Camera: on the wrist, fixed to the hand. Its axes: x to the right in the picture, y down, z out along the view.
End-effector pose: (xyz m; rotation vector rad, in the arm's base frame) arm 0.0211 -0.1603 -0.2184 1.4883 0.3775 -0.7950
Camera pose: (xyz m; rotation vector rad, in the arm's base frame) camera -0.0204 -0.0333 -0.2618 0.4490 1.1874 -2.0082
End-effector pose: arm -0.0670 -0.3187 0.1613 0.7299 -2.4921 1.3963
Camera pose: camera -0.0128 -0.2428 0.2663 2.2166 -1.4602 0.2234
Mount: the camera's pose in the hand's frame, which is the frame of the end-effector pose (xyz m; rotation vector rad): -0.0298 -0.0727 -0.1164 -0.3615 -0.4736 -1.4490
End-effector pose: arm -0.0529 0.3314 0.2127 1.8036 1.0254 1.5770
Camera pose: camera -0.1822 0.3383 0.1584 0.6681 1.2048 0.3491
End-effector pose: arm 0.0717 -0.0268 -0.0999 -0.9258 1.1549 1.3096
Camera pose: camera 0.1342 -0.1525 -0.1043 -1.2205 -0.2518 0.4214
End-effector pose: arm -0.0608 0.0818 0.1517 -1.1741 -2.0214 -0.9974
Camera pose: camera -0.0989 -0.0522 0.1693 -0.1485 2.2334 1.3159
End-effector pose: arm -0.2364 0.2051 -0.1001 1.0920 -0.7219 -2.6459
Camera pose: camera -0.1326 0.2358 -0.1896 -0.5161 -0.4651 1.9580
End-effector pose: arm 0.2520 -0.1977 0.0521 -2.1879 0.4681 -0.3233
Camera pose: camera 0.1962 -0.2247 0.1781 -2.4602 -1.4902 -0.4474
